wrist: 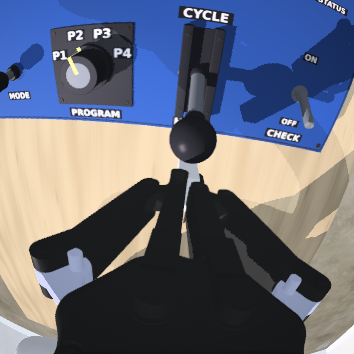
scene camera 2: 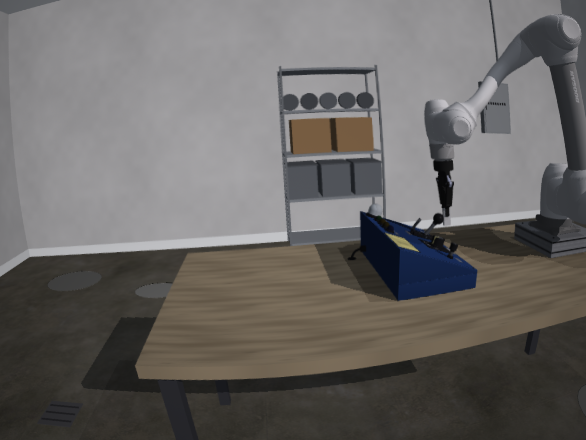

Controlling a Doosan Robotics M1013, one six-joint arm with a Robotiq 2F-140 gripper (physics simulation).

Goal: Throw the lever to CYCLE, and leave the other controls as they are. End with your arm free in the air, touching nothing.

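The lever, with a black ball knob (scene camera 2: 438, 218) (wrist: 193, 140), stands in a dark slotted plate on the blue console (scene camera 2: 430, 280) (wrist: 155, 107). In the wrist view its shaft leans toward the gripper, away from the CYCLE label (wrist: 206, 16) at the slot's far end; the label at the near end is mostly hidden by the knob. My gripper (scene camera 2: 447, 220) (wrist: 184, 166) is shut and empty. Its fingertips are right beside the knob, on the robot-base side; the knob overlaps them in the wrist view, and I cannot tell whether they touch.
The PROGRAM knob (wrist: 78, 75) points near P1, left of the lever in the wrist view. The MODE switch (wrist: 11, 76) is farther left. The CHECK toggle (wrist: 303, 107) leans to OFF on the right. The console stands on the wooden table (scene camera 2: 250, 310). A shelf rack (scene camera 2: 287, 215) stands behind.
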